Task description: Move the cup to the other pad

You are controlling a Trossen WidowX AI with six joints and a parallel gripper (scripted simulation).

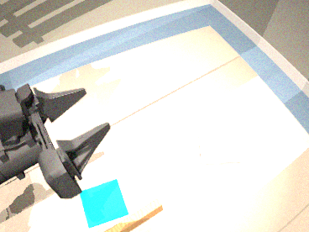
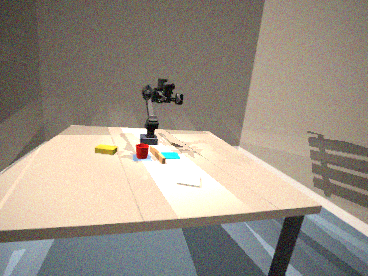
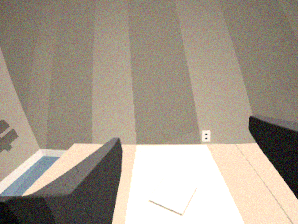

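The red cup is 310 mm below my gripper tip, 140 mm to the right of it and 60 mm behind it. From my gripper tip the other things lie so: cyan pad 360 mm below, 80 mm behind, 40 mm to the left; light blue pad 360 mm below, 140 mm to the right, 70 mm behind; wooden block 340 mm below, 70 mm behind, 50 mm to the right.
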